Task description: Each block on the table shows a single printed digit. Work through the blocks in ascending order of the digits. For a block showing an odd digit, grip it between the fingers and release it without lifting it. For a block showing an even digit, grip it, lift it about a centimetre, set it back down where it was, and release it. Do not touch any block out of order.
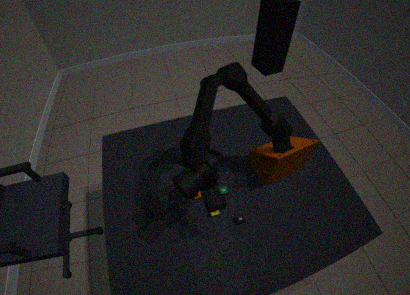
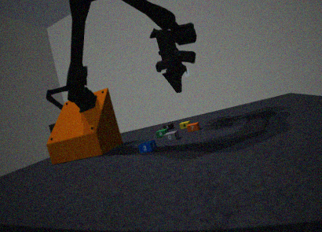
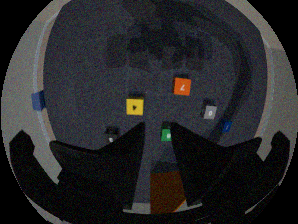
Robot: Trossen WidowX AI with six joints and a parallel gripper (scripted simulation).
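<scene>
The orange block lies 11 cm below my gripper tip, 6 cm to the right of it and 2 cm ahead of it. The rest, counted from my gripper tip: yellow block (11 cm below, 4 cm to the left, 1 cm behind); green block (11 cm below, 9 cm behind, 2 cm to the right); grey block (13 cm to the right, 11 cm below, 4 cm behind).
</scene>
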